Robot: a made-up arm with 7 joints.
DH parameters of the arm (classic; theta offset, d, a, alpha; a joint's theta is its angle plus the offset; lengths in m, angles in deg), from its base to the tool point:
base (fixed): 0 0.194 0 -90
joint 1: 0 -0.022 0.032 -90
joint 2: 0 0.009 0.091 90
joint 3: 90 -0.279 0.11 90
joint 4: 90 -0.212 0.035 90
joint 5: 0 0.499 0.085 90
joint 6: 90 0.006 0.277 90
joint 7: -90 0.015 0.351 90
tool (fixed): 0 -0.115 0 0
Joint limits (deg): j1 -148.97..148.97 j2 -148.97..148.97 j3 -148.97..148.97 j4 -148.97..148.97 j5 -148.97..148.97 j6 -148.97..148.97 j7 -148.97..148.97
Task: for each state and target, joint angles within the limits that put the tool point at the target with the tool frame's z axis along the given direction. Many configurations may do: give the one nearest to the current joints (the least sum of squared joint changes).
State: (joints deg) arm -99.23 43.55 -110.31 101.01 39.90 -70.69 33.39
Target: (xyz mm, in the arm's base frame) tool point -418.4 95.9 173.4 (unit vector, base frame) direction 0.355 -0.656 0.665
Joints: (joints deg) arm -110.30 69.11 -89.78 103.28 48.20 -92.67 14.02
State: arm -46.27 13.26 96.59 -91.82 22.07 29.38 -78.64
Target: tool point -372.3 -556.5 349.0 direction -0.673 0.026 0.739
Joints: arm -31.59 1.56 116.13 -55.74 36.92 13.01 -109.22
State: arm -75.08 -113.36 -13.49 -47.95 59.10 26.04 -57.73
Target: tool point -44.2 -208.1 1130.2 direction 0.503 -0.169 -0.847
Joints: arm -104.19 -72.84 20.40 -70.12 46.49 20.00 -45.32
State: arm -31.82 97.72 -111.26 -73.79 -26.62 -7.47 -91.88
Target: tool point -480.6 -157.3 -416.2 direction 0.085 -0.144 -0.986
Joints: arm -36.54 110.22 -110.56 -87.79 -10.76 -18.94 -117.49
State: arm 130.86 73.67 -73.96 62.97 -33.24 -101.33 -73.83
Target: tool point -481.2 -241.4 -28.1 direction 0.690 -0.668 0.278
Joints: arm 129.79 77.51 -92.59 39.60 -57.41 -83.11 -37.91
